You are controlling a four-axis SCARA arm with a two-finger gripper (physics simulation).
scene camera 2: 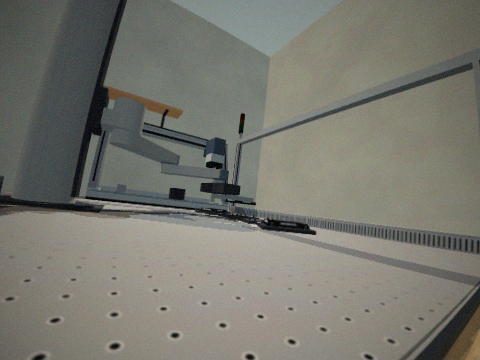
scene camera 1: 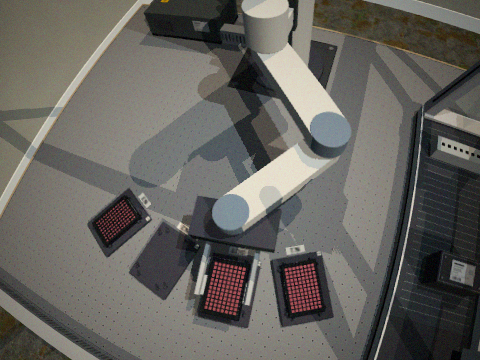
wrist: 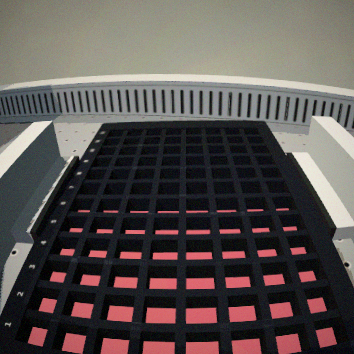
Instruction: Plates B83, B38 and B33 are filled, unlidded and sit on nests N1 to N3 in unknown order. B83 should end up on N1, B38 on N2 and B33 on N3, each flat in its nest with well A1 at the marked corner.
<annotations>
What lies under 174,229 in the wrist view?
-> A filled plate.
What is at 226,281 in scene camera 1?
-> A filled plate.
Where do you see a nest N3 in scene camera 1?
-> At 137,227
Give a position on a nest N2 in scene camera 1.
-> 163,261
</annotations>
